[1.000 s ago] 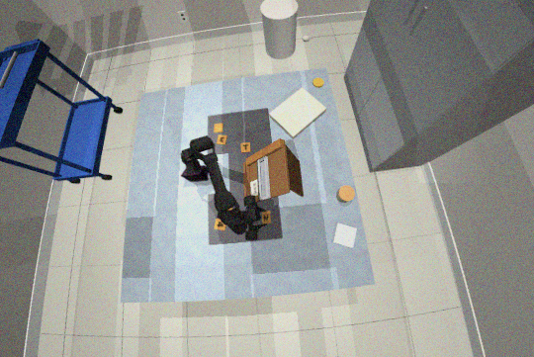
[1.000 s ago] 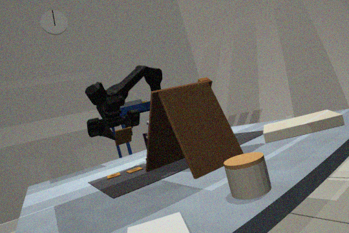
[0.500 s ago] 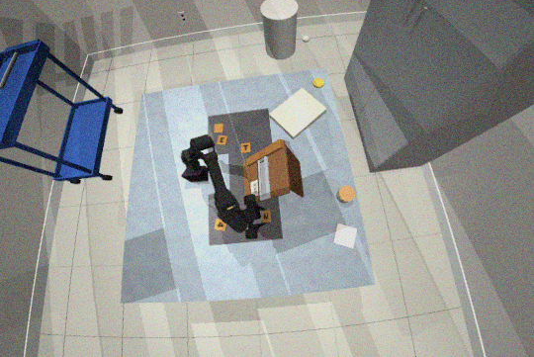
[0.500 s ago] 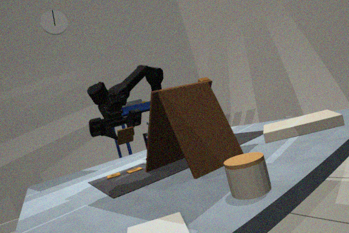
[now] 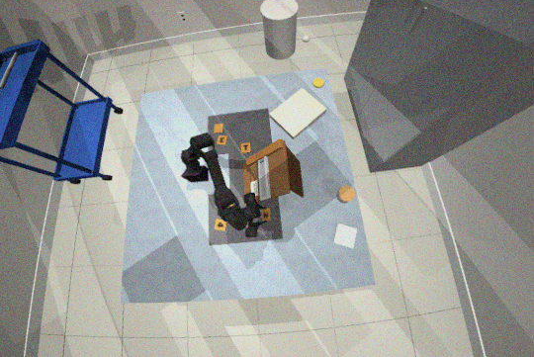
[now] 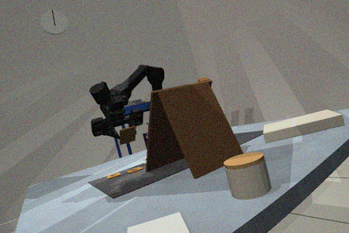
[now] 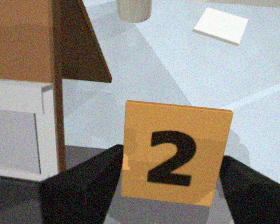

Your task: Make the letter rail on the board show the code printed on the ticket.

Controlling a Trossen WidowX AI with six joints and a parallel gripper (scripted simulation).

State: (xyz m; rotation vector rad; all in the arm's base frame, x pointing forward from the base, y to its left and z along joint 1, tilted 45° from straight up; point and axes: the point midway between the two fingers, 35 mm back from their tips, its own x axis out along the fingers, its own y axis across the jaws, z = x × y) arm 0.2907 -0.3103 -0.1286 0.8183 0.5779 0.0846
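My gripper tip is 150 mm to the right of the white ticket, 70 mm above it and 30 mm past it. From my gripper tip the other things lie so: cream slab (560 mm to the left, 310 mm ahead, 140 mm below); tan-lidded jar (410 mm ahead, 130 mm below, 20 mm to the left); white card (360 mm ahead, 180 mm to the right, 160 mm below).
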